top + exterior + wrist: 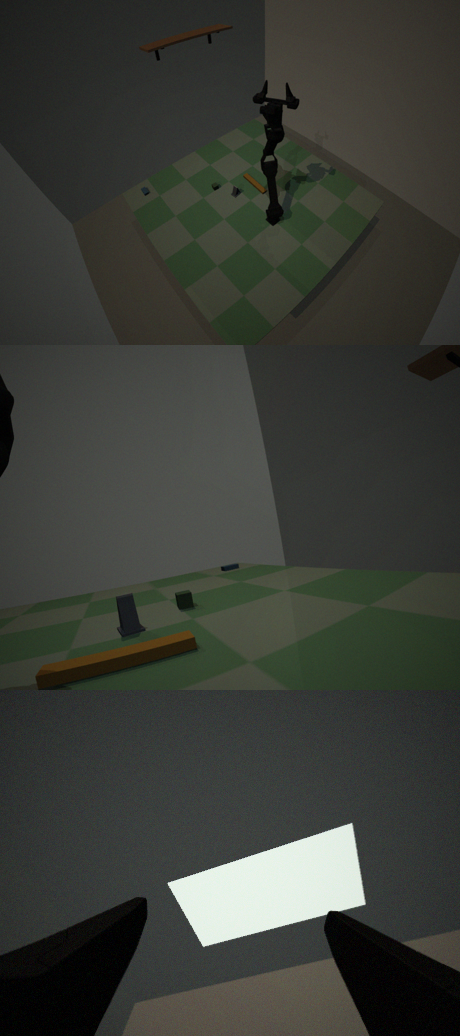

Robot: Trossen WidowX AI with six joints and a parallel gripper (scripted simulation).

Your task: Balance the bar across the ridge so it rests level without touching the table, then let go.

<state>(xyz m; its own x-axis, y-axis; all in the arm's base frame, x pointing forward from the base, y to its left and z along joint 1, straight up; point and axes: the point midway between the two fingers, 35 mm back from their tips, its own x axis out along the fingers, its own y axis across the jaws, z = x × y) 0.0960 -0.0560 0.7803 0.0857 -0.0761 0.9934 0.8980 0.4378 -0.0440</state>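
My gripper tip is 810 mm above the orange bar, 180 mm short of it and 50 mm to the left of it. From my gripper tip the other things lie so: dark green cube 800 mm below, 330 mm ahead, 160 mm to the left; small blue block 810 mm below, 640 mm ahead, 560 mm to the left.
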